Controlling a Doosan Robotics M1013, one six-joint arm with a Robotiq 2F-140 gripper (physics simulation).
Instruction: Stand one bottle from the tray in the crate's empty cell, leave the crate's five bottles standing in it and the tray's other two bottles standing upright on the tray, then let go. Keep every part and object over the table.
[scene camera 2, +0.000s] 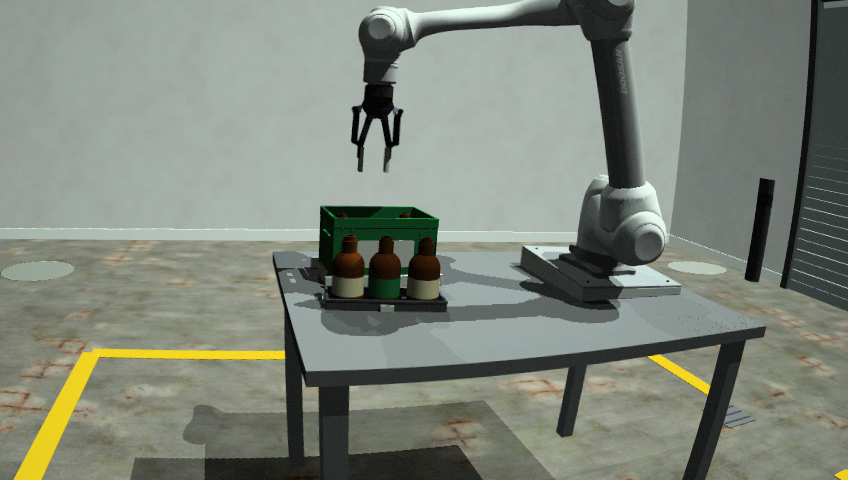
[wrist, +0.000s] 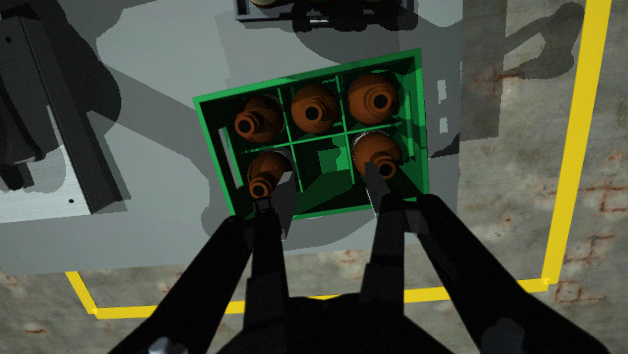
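Where they show: gripper, between the fingertips: (scene camera 2: 372, 171) (wrist: 330, 181); arm's base, origin of its link: (scene camera 2: 597, 266).
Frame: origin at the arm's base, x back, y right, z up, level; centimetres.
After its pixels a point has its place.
The green crate (scene camera 2: 387, 223) @[x -63.3, y 11.6, z 11.6 cm] (wrist: 240, 89) @[x -55.9, y 11.1, z 12.9 cm] stands on the table with five brown bottles in it. Its middle cell in the row nearer the gripper is empty in the wrist view. Three bottles stand upright in a row on the dark tray (scene camera 2: 383, 304) @[x -71.3, y -6.4, z -3.0 cm] (wrist: 270, 18) @[x -60.0, y 0.9, z -2.3 cm]: a left one with a cream label (scene camera 2: 348, 267) @[x -78.7, y -2.9, z 5.0 cm], a middle one with a green label (scene camera 2: 385, 267) @[x -70.8, y -5.3, z 5.2 cm] and a right one with a cream label (scene camera 2: 423, 267) @[x -62.6, y -7.8, z 5.5 cm]. My gripper (scene camera 2: 373, 168) @[x -63.9, y 21.7, z 23.4 cm] (wrist: 330, 181) @[x -63.9, y 21.7, z 23.4 cm] is open and empty, fingers pointing down, high above the crate. The tray's bottles are mostly cut off in the wrist view.
The table (scene camera 2: 505, 333) @[x -51.9, y -26.8, z -4.7 cm] (wrist: 155, 145) @[x -28.6, y 13.7, z -4.6 cm] carries the robot's base plate (scene camera 2: 648, 281) @[x 7.8, y -15.1, z -1.2 cm] (wrist: 47, 200) @[x -3.8, y 16.9, z 1.2 cm] on the right in the scene view. The tray lies in front of the crate there. The table's edge is close to the crate in the wrist view, with floor (wrist: 505, 210) beyond.
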